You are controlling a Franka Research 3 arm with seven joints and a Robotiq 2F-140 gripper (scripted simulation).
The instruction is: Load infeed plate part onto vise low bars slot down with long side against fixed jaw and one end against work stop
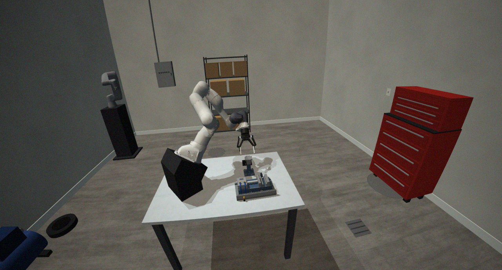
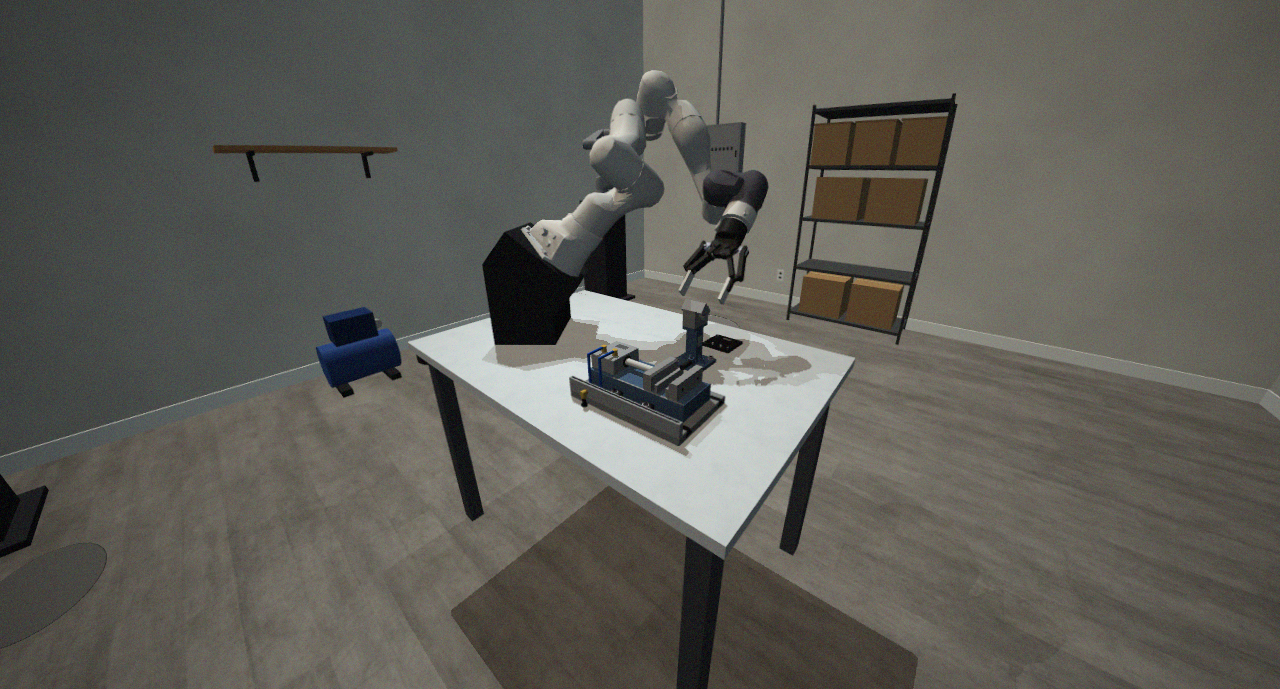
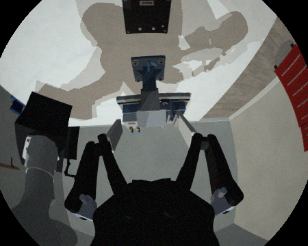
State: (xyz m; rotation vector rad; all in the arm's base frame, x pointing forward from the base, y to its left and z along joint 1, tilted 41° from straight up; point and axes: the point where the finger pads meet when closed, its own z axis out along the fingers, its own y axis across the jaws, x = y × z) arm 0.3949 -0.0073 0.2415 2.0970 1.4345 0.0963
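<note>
The part is 40 mm to the right of my hand and 40 mm below it. From my hand the other things lie so: black infeed plate: 190 mm below, 130 mm to the left, 10 mm ahead.
</note>
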